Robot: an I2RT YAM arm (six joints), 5 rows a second.
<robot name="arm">
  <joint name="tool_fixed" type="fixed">
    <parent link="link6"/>
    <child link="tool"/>
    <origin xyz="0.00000 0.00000 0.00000" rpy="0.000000 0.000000 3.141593"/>
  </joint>
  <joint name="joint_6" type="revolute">
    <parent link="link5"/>
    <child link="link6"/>
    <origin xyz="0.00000 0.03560 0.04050" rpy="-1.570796 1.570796 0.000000"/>
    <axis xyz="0 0 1"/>
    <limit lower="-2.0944" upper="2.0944"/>
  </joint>
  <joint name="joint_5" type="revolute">
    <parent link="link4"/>
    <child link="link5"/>
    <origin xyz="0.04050 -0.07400 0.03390" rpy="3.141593 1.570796 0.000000"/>
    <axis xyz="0 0 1"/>
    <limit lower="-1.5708" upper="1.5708"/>
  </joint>
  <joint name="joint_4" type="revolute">
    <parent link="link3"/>
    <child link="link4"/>
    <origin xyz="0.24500 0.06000 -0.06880" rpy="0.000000 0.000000 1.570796"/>
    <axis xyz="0 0 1"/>
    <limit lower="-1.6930" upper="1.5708"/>
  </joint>
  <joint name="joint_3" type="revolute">
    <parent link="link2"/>
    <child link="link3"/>
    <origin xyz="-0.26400 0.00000 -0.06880" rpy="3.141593 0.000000 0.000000"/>
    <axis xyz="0 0 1"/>
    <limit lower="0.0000" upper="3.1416"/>
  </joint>
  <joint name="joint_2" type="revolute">
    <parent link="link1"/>
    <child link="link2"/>
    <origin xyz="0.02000 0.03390 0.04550" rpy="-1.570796 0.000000 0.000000"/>
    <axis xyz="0 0 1"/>
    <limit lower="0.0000" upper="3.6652"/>
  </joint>
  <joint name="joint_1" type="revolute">
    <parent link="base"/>
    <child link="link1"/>
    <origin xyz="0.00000 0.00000 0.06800"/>
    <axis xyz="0 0 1"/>
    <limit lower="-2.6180" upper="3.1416"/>
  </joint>
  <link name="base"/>
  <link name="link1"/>
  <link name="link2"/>
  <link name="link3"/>
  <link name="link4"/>
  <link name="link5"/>
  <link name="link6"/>
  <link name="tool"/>
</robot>
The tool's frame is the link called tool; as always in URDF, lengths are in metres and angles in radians.
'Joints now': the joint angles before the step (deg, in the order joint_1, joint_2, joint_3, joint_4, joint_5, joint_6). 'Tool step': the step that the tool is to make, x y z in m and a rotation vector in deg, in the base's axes. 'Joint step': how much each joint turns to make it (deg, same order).
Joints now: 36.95 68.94 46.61 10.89 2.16 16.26
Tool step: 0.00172 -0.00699 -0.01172 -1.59 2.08 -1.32
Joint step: -1.36 -0.12 -1.65 -1.09 -0.03 -0.06
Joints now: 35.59 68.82 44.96 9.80 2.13 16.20
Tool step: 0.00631 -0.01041 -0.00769 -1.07 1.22 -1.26
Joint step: -2.66 0.26 -0.93 -0.40 -1.31 -0.55
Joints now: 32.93 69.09 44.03 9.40 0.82 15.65
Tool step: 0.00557 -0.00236 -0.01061 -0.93 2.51 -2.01
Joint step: -0.90 1.55 -0.37 -0.72 0.89 0.86
